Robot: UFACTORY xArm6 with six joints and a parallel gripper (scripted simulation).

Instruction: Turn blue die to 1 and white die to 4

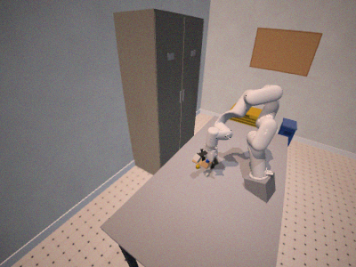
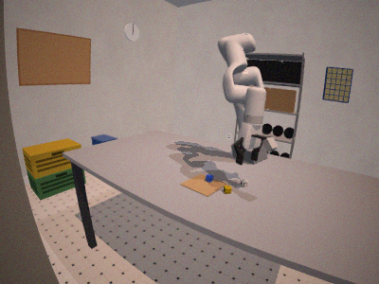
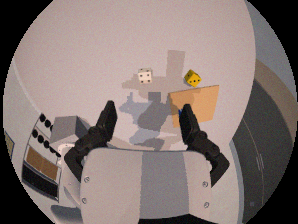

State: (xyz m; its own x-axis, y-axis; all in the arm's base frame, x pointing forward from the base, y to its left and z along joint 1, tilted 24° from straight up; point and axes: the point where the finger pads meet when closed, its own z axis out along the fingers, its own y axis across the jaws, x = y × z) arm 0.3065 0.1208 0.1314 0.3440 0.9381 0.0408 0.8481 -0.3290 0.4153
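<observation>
Now: the white die 110 mm below my hand and 10 mm behind it. The rest, counted from my hand: blue die (140 mm to the right, 100 mm below, 50 mm ahead); yellow die (110 mm below, 90 mm ahead, 30 mm to the right); tan mat (140 mm to the right, 120 mm below, 90 mm ahead).
</observation>
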